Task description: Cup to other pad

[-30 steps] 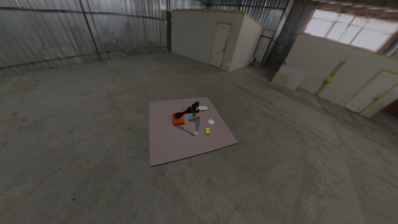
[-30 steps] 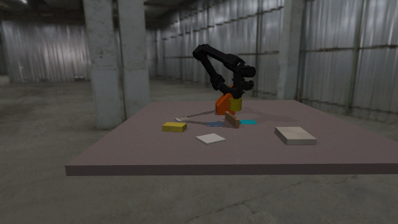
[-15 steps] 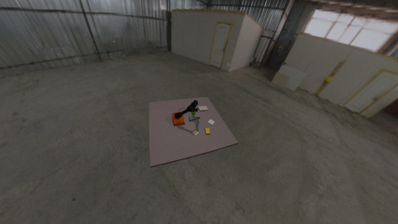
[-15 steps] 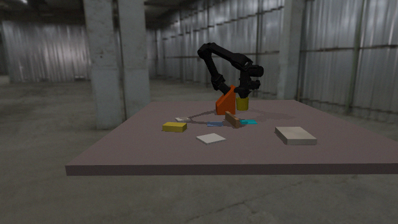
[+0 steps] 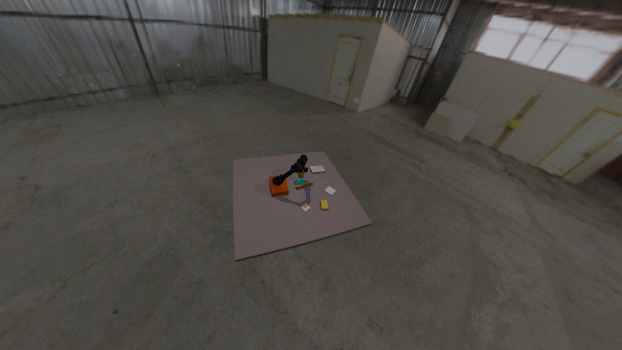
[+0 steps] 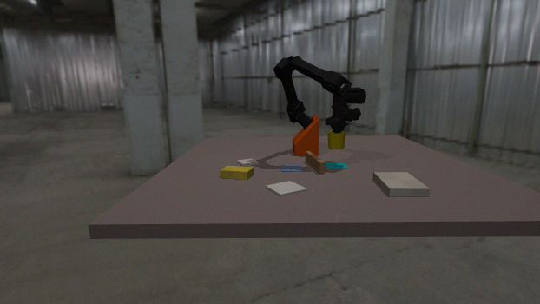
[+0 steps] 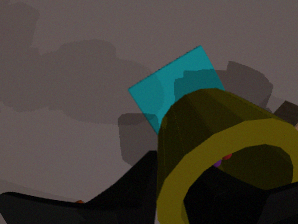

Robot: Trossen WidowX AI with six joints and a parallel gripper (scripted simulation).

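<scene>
Right now my gripper tip is 120 mm above the teal pad, 30 mm short of it and 10 mm to the left of it. Round my gripper tip: yellow cup (20 mm ahead, 10 mm to the right); then beige slab (290 mm ahead, 170 mm to the left, 90 mm below); then wooden block (100 mm to the right, 90 mm below, 50 mm ahead).
</scene>
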